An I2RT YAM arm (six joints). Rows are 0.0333 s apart.
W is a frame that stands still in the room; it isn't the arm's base.
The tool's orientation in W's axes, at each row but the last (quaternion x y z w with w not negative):
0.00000 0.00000 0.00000 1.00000
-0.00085 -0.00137 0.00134 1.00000
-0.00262 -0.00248 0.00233 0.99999
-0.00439 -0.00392 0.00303 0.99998
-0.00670 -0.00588 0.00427 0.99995
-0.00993 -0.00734 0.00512 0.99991
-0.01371 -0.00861 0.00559 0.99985
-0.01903 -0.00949 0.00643 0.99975
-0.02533 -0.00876 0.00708 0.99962
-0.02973 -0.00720 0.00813 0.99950
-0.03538 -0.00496 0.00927 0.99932
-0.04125 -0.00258 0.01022 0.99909
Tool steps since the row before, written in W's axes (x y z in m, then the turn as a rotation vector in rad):
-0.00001 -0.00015 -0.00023 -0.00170 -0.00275 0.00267
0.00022 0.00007 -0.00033 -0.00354 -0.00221 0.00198
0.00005 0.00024 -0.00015 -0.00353 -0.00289 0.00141
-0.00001 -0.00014 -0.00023 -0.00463 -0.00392 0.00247
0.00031 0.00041 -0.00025 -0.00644 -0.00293 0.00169
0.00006 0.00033 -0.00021 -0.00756 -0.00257 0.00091
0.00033 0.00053 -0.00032 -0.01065 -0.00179 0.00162
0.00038 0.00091 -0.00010 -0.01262 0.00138 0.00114
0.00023 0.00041 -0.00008 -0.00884 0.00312 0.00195
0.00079 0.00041 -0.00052 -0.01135 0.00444 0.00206
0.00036 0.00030 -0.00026 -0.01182 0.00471 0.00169
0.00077 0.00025 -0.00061 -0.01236 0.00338 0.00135
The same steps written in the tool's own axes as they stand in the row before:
-0.00001 -0.00015 -0.00023 -0.00170 -0.00275 0.00267
0.00022 0.00007 -0.00033 -0.00354 -0.00220 0.00199
0.00005 0.00024 -0.00015 -0.00354 -0.00288 0.00141
-0.00001 -0.00014 -0.00023 -0.00463 -0.00391 0.00247
0.00031 0.00041 -0.00025 -0.00644 -0.00290 0.00173
0.00006 0.00033 -0.00020 -0.00757 -0.00251 0.00097
0.00033 0.00053 -0.00031 -0.01064 -0.00172 0.00176
0.00039 0.00091 -0.00007 -0.01258 0.00149 0.00143
0.00023 0.00041 -0.00006 -0.00876 0.00314 0.00226
0.00079 0.00043 -0.00051 -0.01124 0.00449 0.00249
0.00036 0.00031 -0.00024 -0.01171 0.00479 0.00214
0.00077 0.00028 -0.00059 -0.01228 0.00351 0.00170

